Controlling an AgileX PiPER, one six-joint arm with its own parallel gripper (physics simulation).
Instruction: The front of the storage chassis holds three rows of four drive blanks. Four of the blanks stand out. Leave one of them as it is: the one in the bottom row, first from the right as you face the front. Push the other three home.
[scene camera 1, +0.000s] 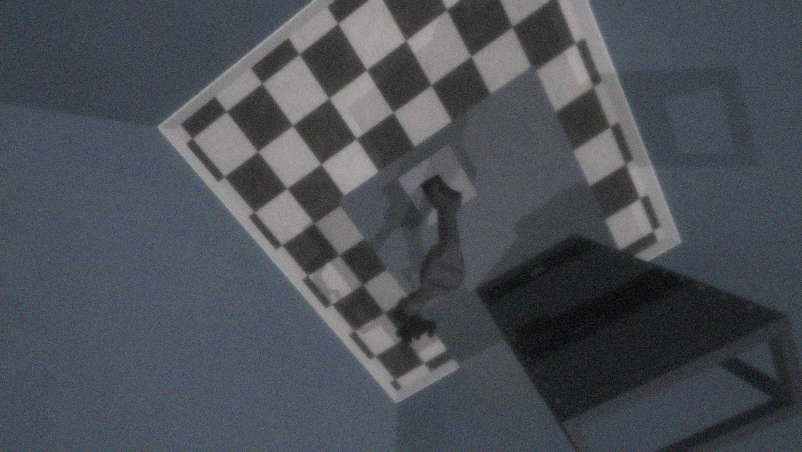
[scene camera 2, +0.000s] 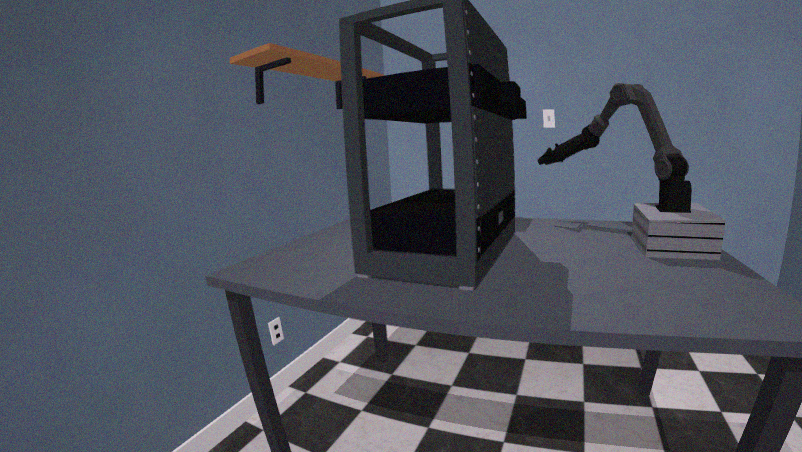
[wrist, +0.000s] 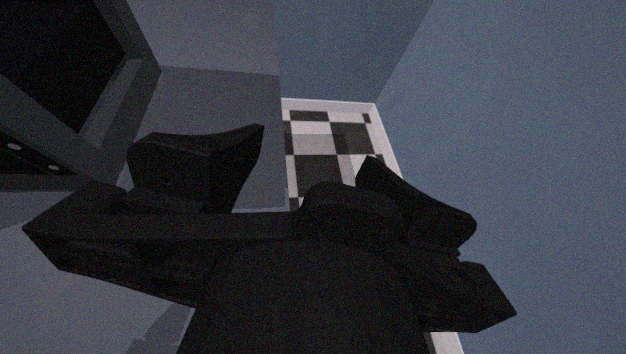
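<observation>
The storage chassis (scene camera 2: 407, 96) is a black box in the upper part of the rack in scene camera 2. Dark parts (scene camera 2: 513, 99) stand out from its front, but single drive blanks, their rows and which of them stand out cannot be told. The blank faces cannot be made out in scene camera 1 or in the wrist view. My gripper (scene camera 1: 425, 332) (scene camera 2: 541, 161) (wrist: 313, 153) is open and empty, its two dark fingers apart in the wrist view. In scene camera 2 it hangs in the air in front of the rack, lower than the chassis and apart from it.
The grey rack (scene camera 2: 464, 168) (scene camera 1: 606, 359) (wrist: 40, 117) stands on the table (scene camera 2: 645, 303) (scene camera 1: 494, 151) (wrist: 215, 100), with another black unit (scene camera 2: 415, 224) low inside. The arm stands on a pale block (scene camera 2: 682, 238). An orange shelf (scene camera 2: 303, 61) is on the wall behind the rack.
</observation>
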